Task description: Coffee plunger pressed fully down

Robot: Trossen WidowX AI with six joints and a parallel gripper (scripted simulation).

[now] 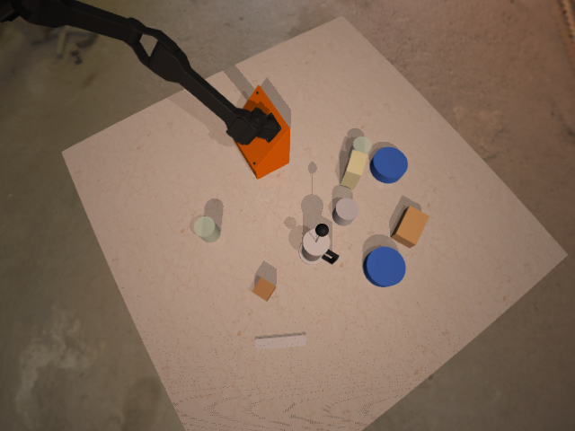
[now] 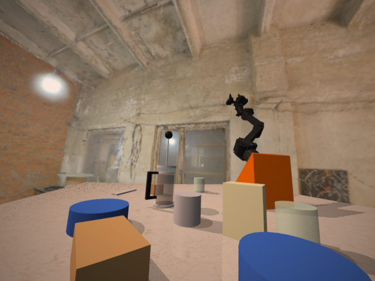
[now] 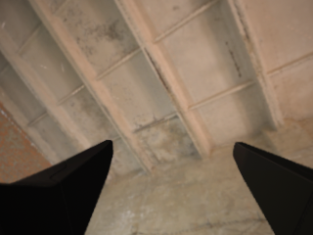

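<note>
Now: the coffee press 65 cm below my gripper tip, 57 cm ahead of it and 41 cm to the left of it. Also, from my gripper tip: grey cylinder: 74 cm below, 55 cm to the left, 50 cm ahead; flat white bar: 77 cm below, 74 cm ahead, 18 cm to the left; cream block: 72 cm below, 65 cm to the left, 39 cm ahead.
</note>
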